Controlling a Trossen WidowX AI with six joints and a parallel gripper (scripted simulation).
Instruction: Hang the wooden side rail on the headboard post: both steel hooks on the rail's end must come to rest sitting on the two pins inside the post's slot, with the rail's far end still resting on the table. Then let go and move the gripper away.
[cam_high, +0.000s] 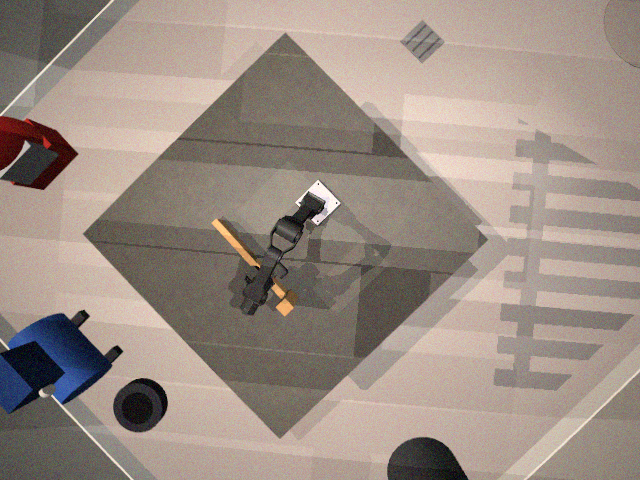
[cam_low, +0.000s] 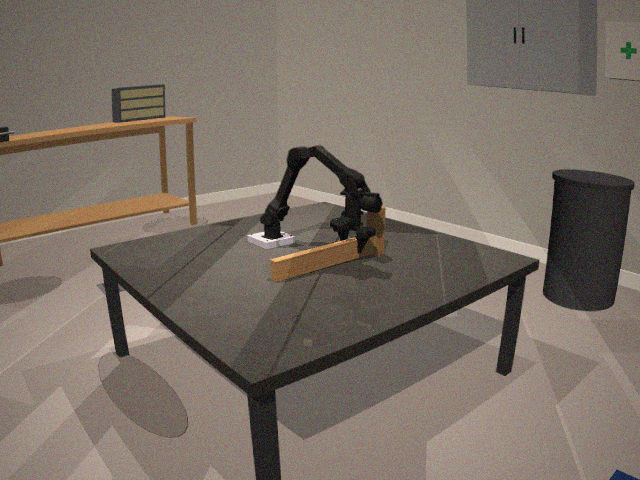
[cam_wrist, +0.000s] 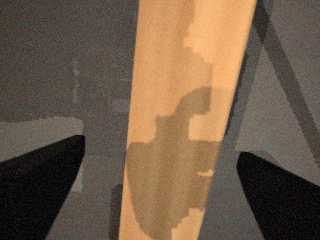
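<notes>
Right now my gripper tip is 120 mm to the right of the headboard post, 40 mm below it and 20 mm short of it.
</notes>
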